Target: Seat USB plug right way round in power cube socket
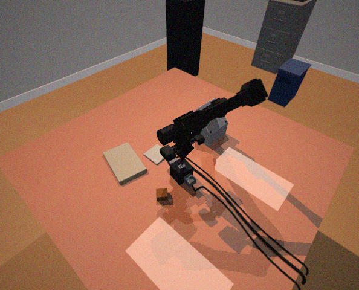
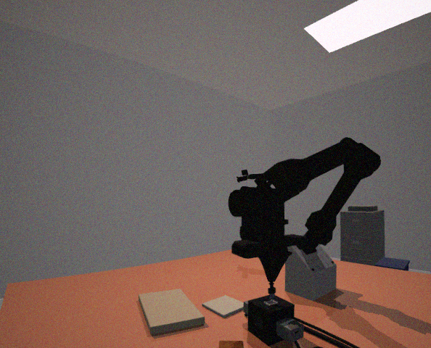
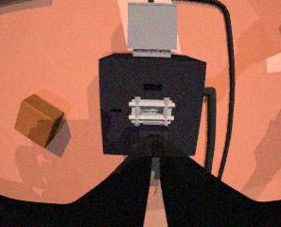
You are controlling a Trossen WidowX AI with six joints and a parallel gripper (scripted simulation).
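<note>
Right now the USB plug is 2 cm below my gripper tip. Round my gripper tip: pale pad (18 cm to the right, 12 cm below); then USB socket (6 cm below); then brown block (14 cm ahead, 2 cm to the left, 11 cm below).
</note>
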